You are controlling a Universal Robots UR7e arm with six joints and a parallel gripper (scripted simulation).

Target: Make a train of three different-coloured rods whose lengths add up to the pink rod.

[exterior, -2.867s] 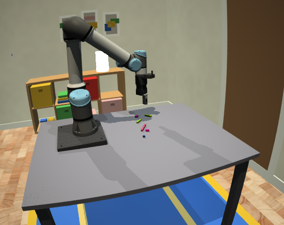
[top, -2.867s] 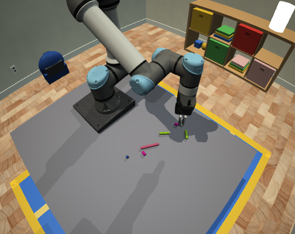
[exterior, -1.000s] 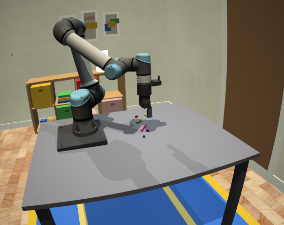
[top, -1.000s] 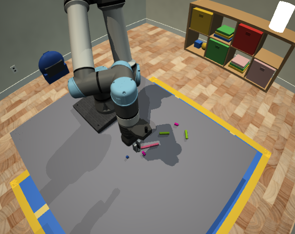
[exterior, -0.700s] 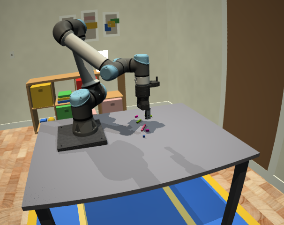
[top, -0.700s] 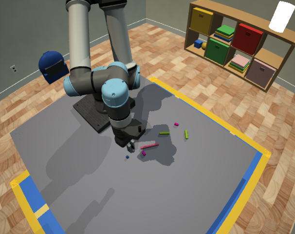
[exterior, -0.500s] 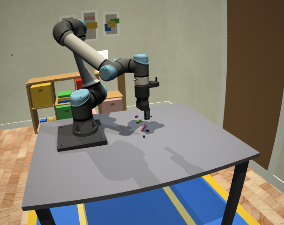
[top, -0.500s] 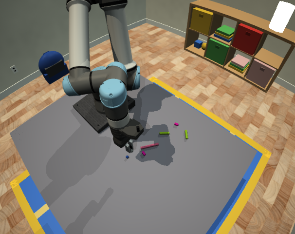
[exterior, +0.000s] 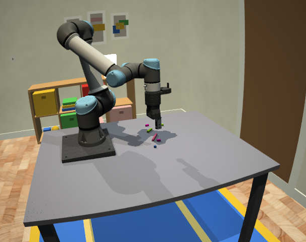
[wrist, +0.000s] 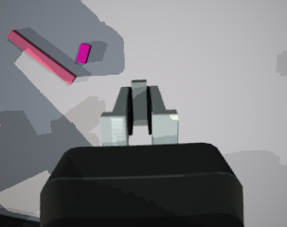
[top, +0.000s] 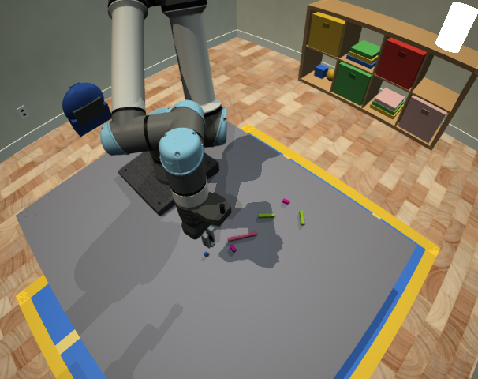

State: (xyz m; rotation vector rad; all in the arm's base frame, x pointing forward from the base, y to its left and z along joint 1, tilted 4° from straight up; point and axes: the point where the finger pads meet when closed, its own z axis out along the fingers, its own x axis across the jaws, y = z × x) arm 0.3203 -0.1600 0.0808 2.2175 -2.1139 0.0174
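My gripper is now 2 cm past the blue rod and 11 cm above it. Round my hand: lime rod 14 cm ahead, 28 cm to the left, 11 cm below; then pink rod 3 cm ahead, 11 cm to the left, 11 cm below; then grey rod 1 cm below.
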